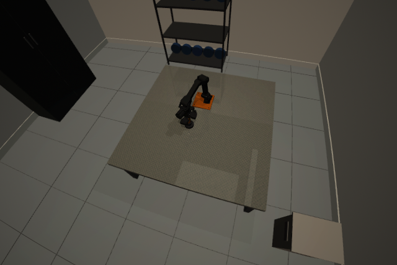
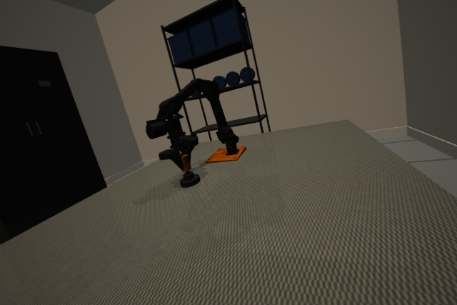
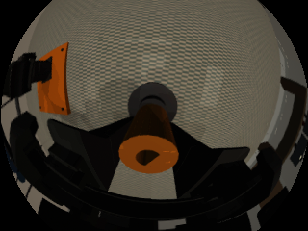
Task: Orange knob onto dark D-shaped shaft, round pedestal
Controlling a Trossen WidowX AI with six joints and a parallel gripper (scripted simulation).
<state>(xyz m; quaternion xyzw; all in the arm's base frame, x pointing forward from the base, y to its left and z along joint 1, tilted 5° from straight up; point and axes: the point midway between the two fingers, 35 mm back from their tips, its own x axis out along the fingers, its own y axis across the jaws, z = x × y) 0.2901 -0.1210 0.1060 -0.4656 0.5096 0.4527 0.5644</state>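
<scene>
Right now my gripper tip is 20 mm below the orange knob. The rest, counted from my gripper tip: pedestal (40 mm below).
</scene>
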